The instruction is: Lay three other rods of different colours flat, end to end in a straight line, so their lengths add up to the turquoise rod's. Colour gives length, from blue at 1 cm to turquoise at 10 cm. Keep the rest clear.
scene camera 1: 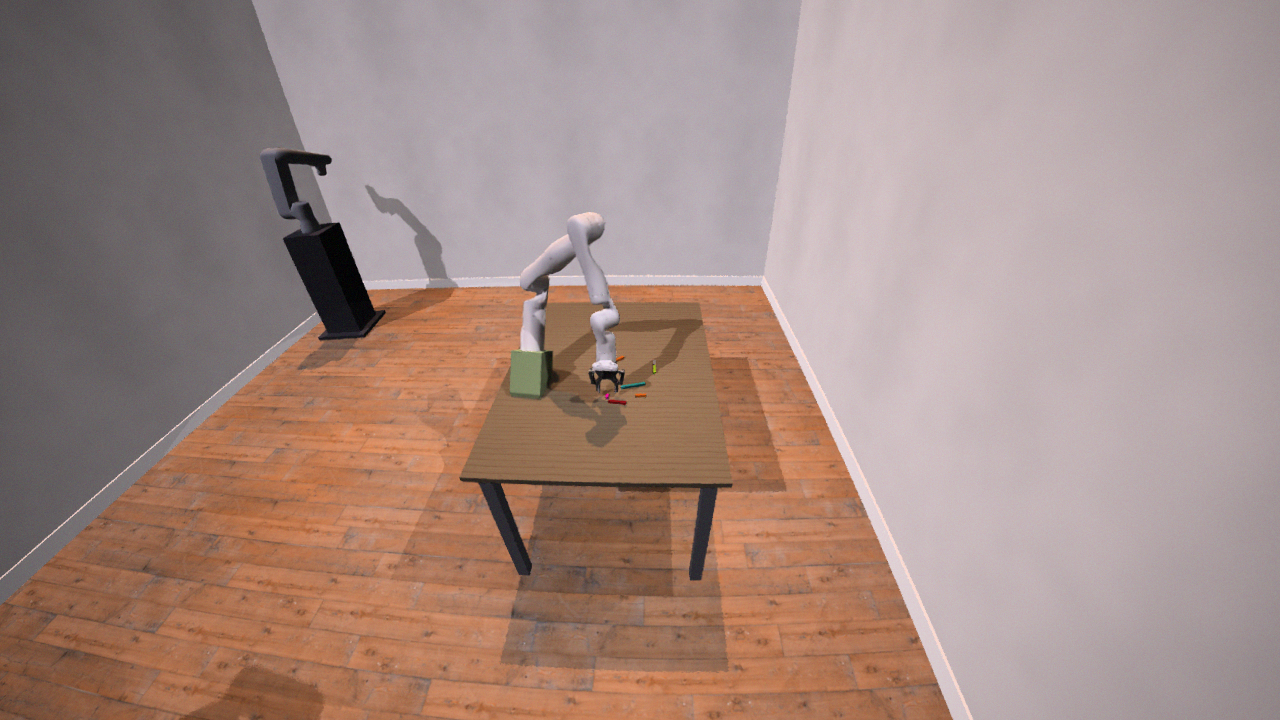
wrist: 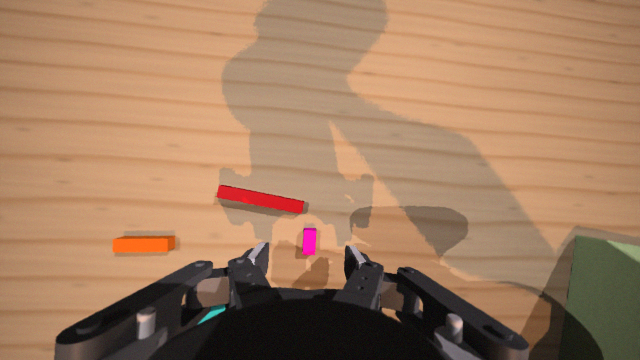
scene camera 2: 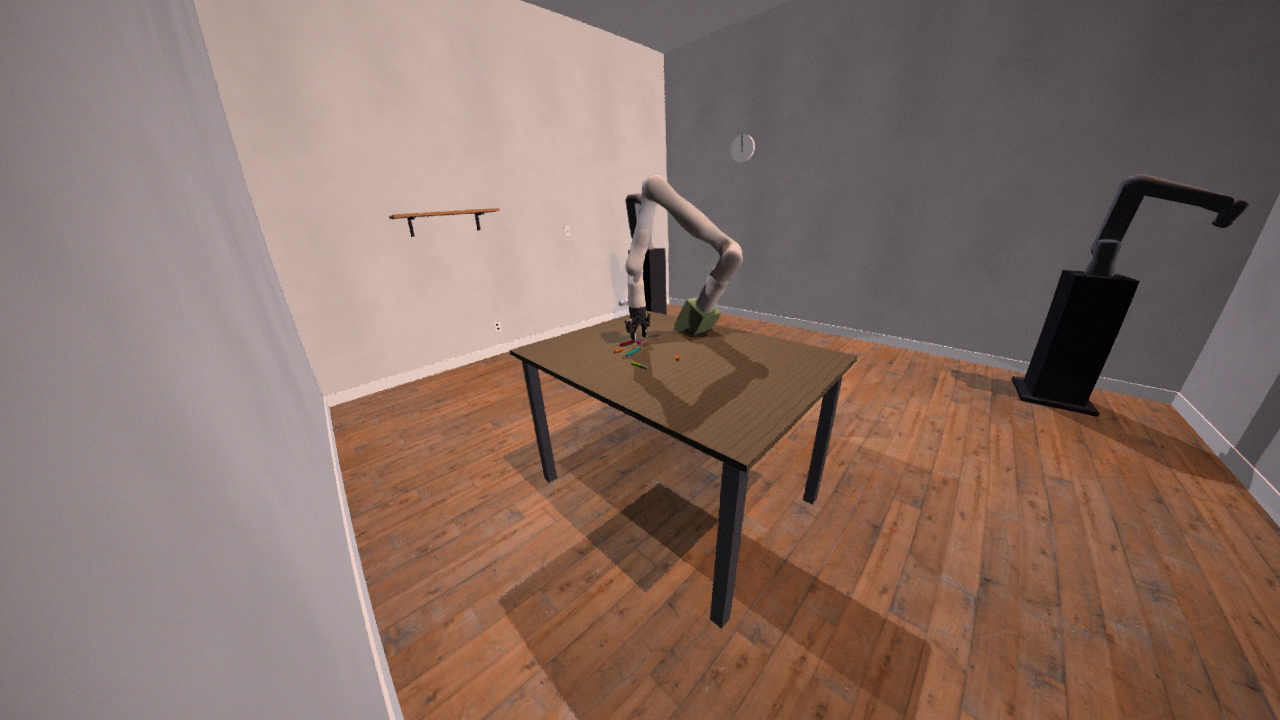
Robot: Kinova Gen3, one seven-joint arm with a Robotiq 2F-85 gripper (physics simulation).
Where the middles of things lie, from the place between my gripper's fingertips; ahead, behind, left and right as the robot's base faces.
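Labels:
The red rod (wrist: pixel 226 192) is here, and my gripper is 2 cm above it. My gripper is also 4 cm to the left of the rod, and it is 4 cm short of it.

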